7 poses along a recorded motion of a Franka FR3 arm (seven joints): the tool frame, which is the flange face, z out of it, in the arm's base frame.
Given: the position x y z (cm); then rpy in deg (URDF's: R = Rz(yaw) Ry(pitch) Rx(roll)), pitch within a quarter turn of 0, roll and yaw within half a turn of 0.
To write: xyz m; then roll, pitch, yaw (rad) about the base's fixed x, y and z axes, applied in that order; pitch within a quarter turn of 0, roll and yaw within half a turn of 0. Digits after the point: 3 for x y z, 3 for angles.
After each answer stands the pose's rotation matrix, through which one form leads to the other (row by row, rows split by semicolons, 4 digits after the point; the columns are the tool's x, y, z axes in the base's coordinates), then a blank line. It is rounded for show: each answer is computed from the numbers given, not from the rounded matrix.
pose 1, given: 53.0 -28.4 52.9 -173.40 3.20 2.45
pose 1, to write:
0.530 -0.284 0.529 -3.026 0.056 0.043
0.9975 0.0361 -0.0603; 0.0427 -0.9927 0.1125; -0.0558 -0.1148 -0.9918

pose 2, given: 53.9 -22.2 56.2 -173.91 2.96 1.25
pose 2, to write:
0.539 -0.222 0.562 -3.035 0.052 0.022
0.9984 0.0162 -0.0536; 0.0218 -0.9942 0.1049; -0.0516 -0.1059 -0.9930

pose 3, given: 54.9 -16.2 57.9 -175.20 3.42 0.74
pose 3, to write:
0.549 -0.162 0.579 -3.058 0.060 0.013
0.9981 0.0079 -0.0605; 0.0129 -0.9965 0.0829; -0.0597 -0.0835 -0.9947

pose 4, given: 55.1 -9.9 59.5 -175.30 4.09 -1.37
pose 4, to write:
0.551 -0.099 0.595 -3.060 0.071 -0.024
0.9972 -0.0297 -0.0691; -0.0238 -0.9962 0.0836; -0.0713 -0.0817 -0.9941

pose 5, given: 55.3 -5.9 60.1 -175.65 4.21 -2.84
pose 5, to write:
0.553 -0.059 0.601 -3.066 0.073 -0.050
0.9961 -0.0550 -0.0694; -0.0494 -0.9956 0.0794; -0.0734 -0.0756 -0.9944

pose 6, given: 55.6 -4.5 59.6 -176.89 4.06 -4.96
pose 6, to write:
0.556 -0.045 0.596 -3.087 0.071 -0.087
0.9938 -0.0902 -0.0657; -0.0862 -0.9945 0.0602; -0.0708 -0.0541 -0.9960

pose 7, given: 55.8 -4.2 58.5 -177.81 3.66 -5.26
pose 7, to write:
0.558 -0.042 0.585 -3.103 0.064 -0.092
0.9938 -0.0940 -0.0600; -0.0915 -0.9948 0.0439; -0.0638 -0.0381 -0.9972

